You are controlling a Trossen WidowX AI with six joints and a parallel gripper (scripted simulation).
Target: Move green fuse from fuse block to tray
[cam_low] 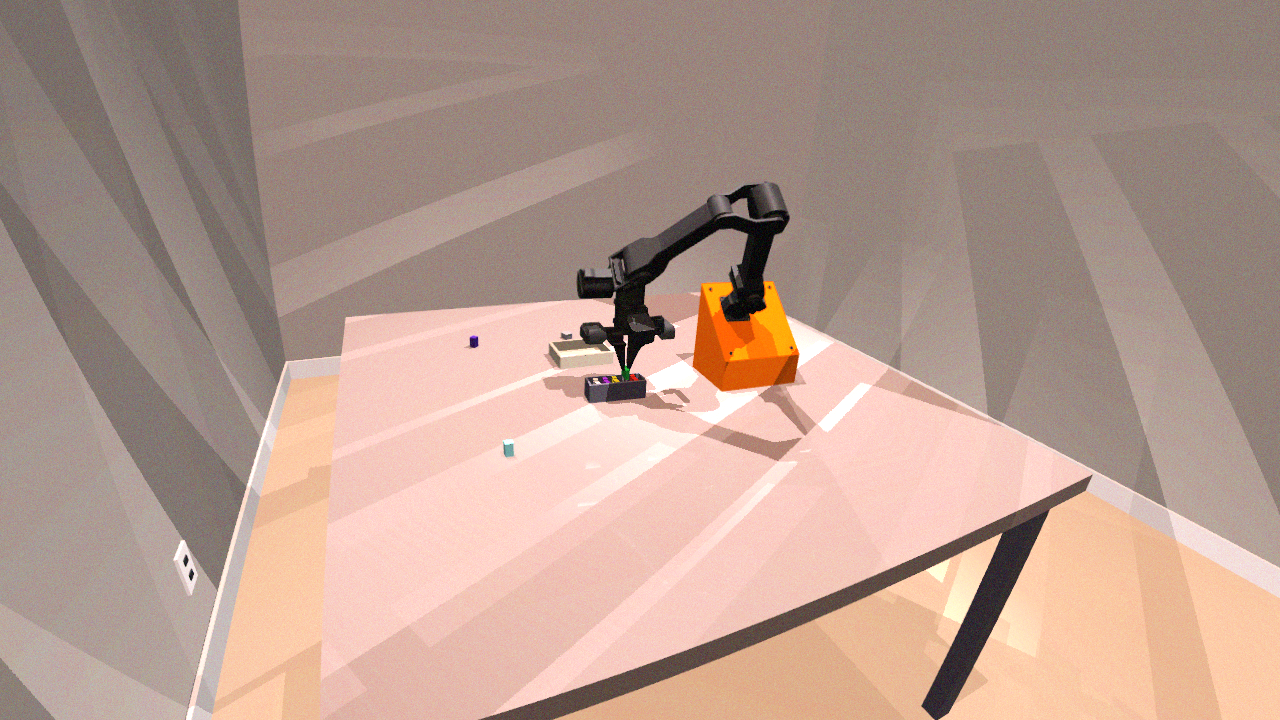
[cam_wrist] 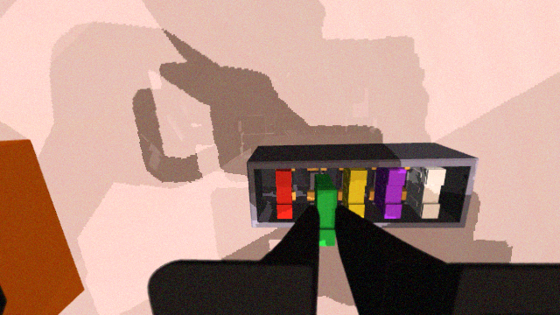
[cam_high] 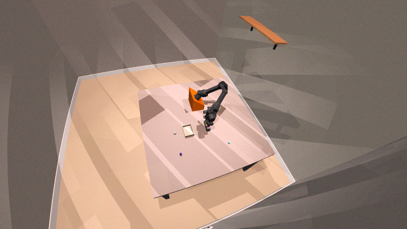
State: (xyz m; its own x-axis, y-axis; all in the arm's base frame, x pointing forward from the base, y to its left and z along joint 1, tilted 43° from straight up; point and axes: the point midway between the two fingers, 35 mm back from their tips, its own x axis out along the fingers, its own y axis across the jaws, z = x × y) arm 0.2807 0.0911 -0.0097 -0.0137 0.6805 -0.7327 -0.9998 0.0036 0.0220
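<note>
Right now my gripper tip is 2 cm short of the yellow fuse and 3 cm above it. The rest, counted from my gripper tip: green fuse 1 cm below; purple fuse 4 cm ahead, 3 cm below; red fuse 2 cm behind, 3 cm below.
</note>
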